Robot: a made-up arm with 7 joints.
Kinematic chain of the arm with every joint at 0, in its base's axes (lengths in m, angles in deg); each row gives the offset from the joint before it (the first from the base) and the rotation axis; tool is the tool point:
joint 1: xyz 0 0 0.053 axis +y
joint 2: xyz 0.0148 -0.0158 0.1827 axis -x
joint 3: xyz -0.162 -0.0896 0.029 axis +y
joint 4: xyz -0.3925 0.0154 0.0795 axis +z
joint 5: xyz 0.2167 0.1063 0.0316 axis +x
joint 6: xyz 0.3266 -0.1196 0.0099 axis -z
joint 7: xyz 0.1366 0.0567 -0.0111 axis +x
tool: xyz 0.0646 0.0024 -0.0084
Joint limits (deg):
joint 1: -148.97..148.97
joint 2: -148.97..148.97
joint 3: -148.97..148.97
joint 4: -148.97..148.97
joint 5: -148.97..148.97
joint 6: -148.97..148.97
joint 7: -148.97..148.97
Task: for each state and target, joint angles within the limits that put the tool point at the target. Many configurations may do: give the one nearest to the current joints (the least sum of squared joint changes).
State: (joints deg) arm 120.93 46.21 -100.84 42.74 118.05 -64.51 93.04
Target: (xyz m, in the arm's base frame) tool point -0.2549 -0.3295 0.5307
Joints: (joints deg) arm 118.77 74.06 -94.60 92.15 109.81 -55.70 92.31
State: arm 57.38 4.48 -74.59 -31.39 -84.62 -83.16 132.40
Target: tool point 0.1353 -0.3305 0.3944
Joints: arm 46.26 7.60 -77.90 -41.76 -85.26 -79.09 132.60
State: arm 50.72 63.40 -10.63 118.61 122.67 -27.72 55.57
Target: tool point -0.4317 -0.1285 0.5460
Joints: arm 83.01 95.68 -37.01 82.14 130.92 -47.47 56.70
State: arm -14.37 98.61 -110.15 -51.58 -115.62 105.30 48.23
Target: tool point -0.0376 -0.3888 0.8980
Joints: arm 24.15 88.72 -133.64 -78.27 -100.72 105.53 47.84
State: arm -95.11 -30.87 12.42 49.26 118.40 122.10 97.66
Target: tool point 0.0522 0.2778 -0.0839
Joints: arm -109.13 0.46 3.81 24.47 101.07 113.12 97.86
